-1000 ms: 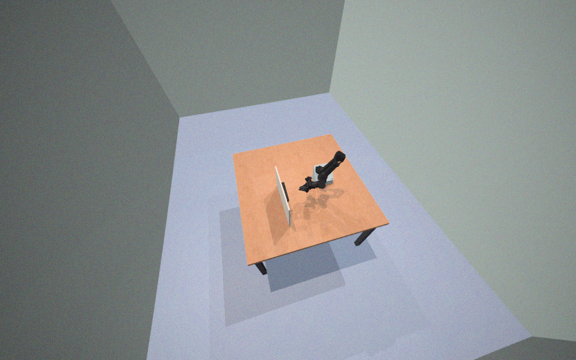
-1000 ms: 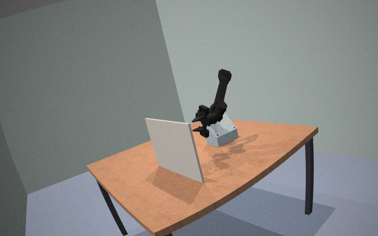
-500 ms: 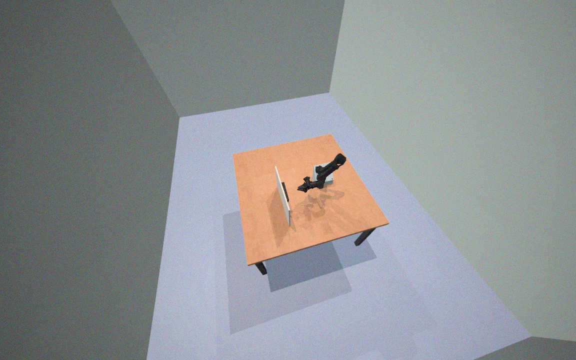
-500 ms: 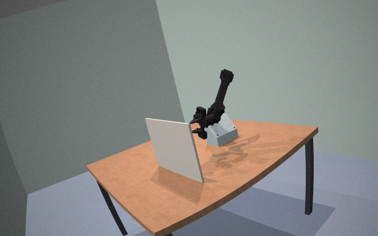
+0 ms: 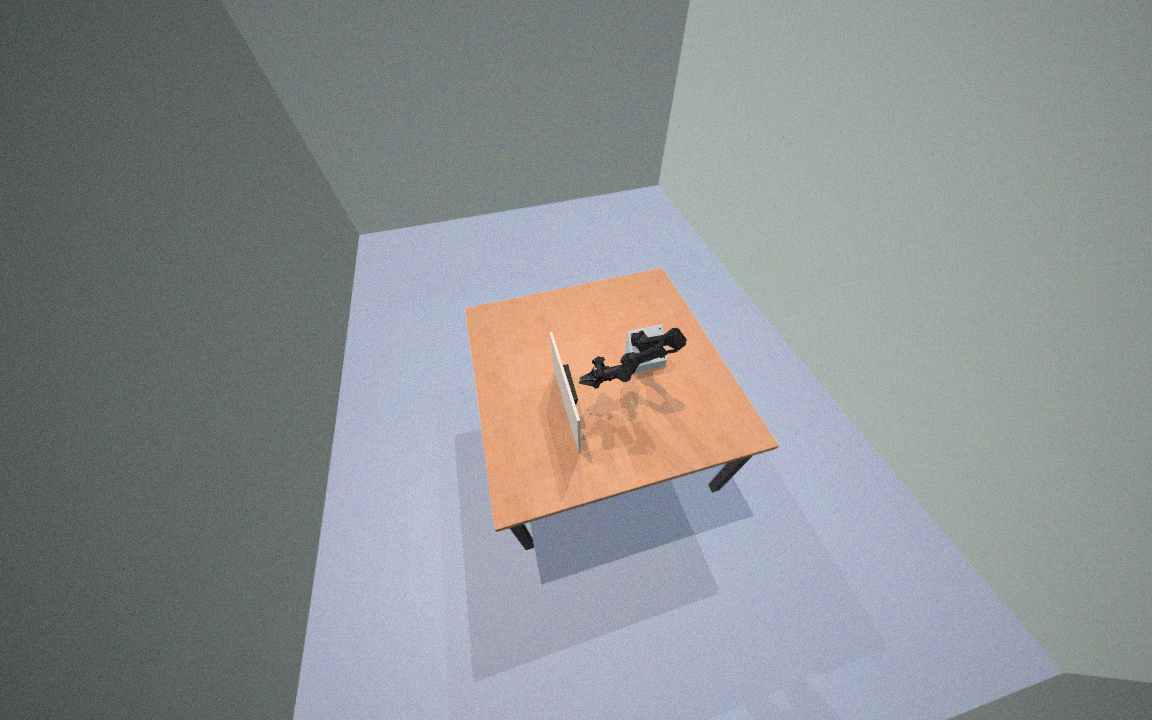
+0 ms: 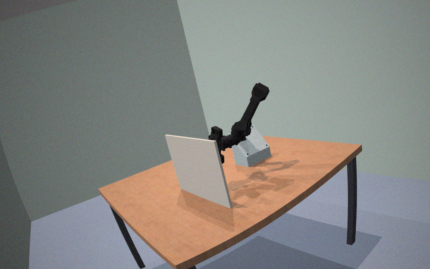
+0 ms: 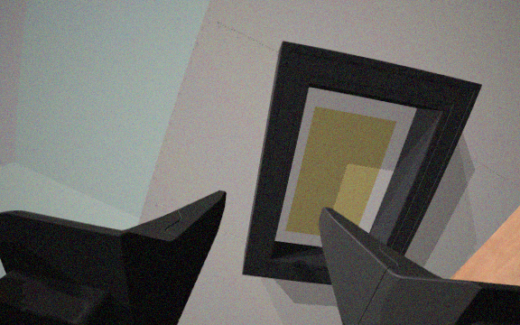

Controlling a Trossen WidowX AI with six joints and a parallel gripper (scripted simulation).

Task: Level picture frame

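Right now my gripper tip is 5 cm short of the picture frame, 1 cm to the left of it and 5 cm above it. The rest, counted from my gripper tip: wall panel 6 cm ahead, 1 cm to the left, 7 cm below.
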